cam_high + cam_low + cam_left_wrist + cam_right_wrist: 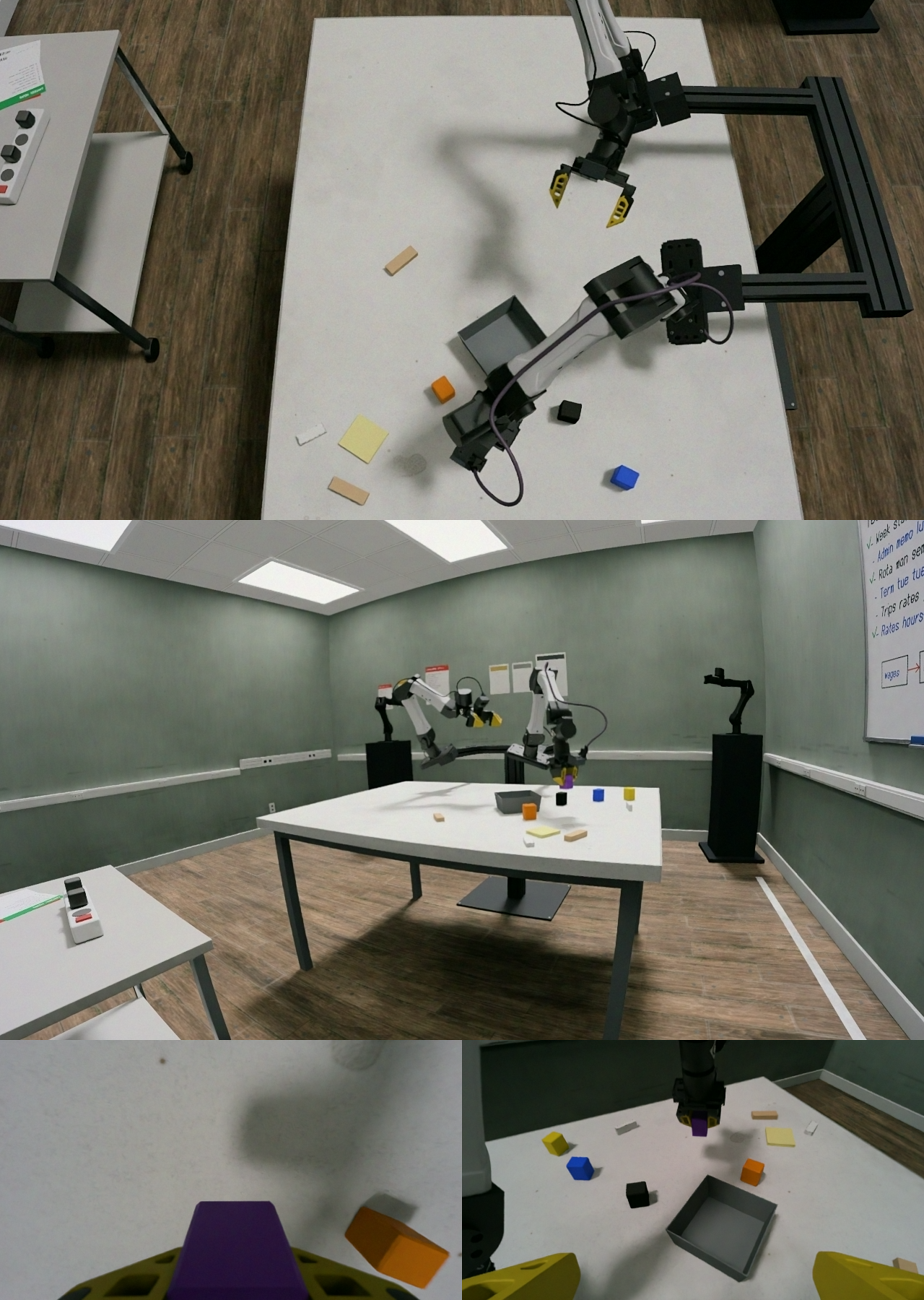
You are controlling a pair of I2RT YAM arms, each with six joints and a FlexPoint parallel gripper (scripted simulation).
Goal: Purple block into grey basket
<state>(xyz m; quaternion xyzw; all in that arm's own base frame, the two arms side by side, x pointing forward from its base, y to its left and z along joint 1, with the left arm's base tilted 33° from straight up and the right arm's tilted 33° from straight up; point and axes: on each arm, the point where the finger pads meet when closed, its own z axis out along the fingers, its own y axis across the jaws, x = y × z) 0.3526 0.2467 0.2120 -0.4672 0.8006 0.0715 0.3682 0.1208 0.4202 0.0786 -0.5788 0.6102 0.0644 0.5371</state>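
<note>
Right now my left hand is 7 cm past the grey basket, 20 cm to the left of it and 10 cm above it. Also, from my left hand: purple block: right at my left hand; then black block: 18 cm behind, 4 cm to the right, 9 cm below; then orange block: 7 cm ahead, 12 cm to the right, 9 cm below.
</note>
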